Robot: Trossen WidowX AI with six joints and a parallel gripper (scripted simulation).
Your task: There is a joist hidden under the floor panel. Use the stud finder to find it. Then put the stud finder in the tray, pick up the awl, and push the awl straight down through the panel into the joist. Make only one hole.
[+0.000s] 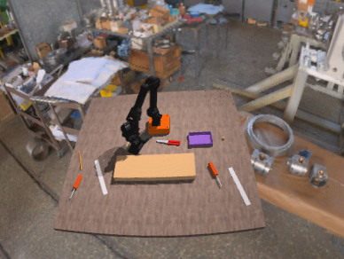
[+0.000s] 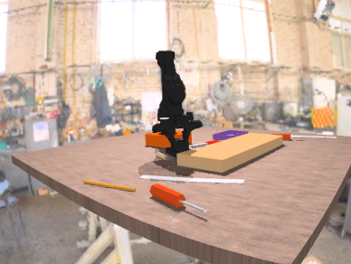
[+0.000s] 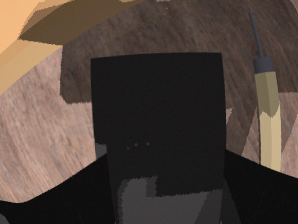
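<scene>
My gripper tip is 8 cm to the left of the awl and 2 cm above it. Round my gripper tip: purple tray 46 cm to the left, 7 cm behind, 1 cm below; black stud finder 2 cm behind, 2 cm above, 1 cm to the left; yellow pencil 42 cm to the right, 11 cm ahead, 2 cm below.
</scene>
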